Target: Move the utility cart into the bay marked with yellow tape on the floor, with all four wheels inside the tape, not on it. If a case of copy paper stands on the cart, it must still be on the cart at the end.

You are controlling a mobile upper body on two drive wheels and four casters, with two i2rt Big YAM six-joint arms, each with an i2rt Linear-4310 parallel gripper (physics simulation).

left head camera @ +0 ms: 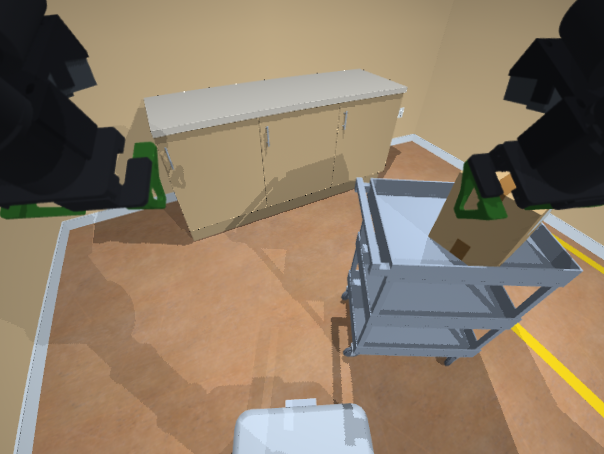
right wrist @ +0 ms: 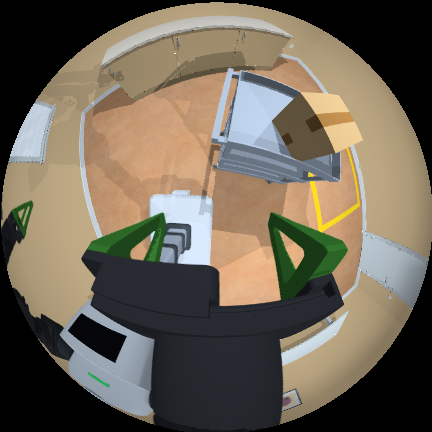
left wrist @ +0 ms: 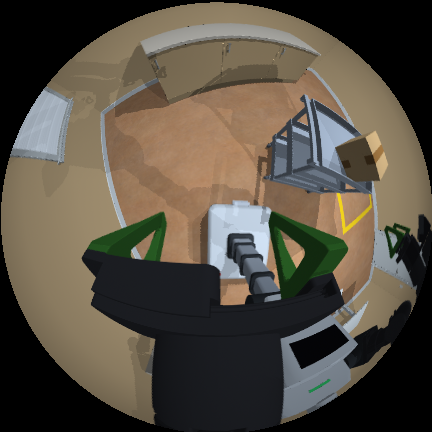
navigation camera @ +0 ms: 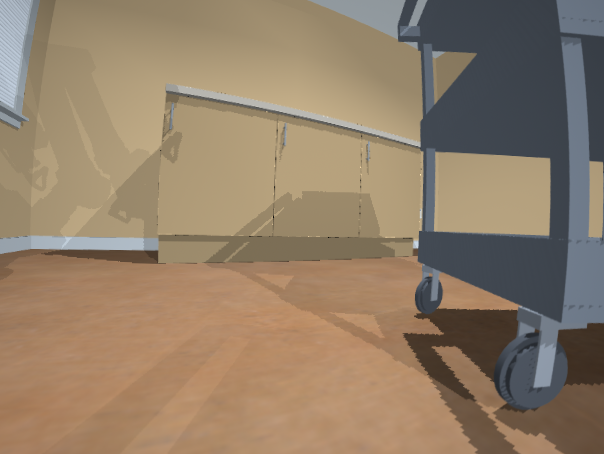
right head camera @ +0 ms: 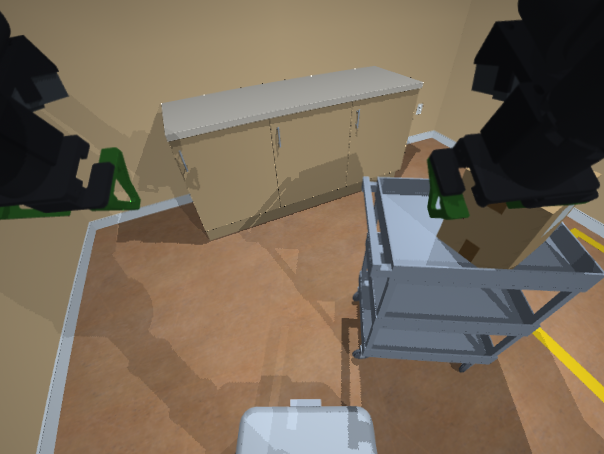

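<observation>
The grey utility cart stands at the right, its handle end toward the picture's left. A cardboard case stands on its top tray. The yellow tape shows beyond the cart, partly hidden by it; the wheels seen in the head views are outside it. My left gripper is open, left of the cart. My right gripper is open, raised, and overlaps the case in the head views.
A long cabinet stands along the back wall, left of the cart. My white base is in front. A door shows at the right in the right wrist view, and a window at the left in the navigation view.
</observation>
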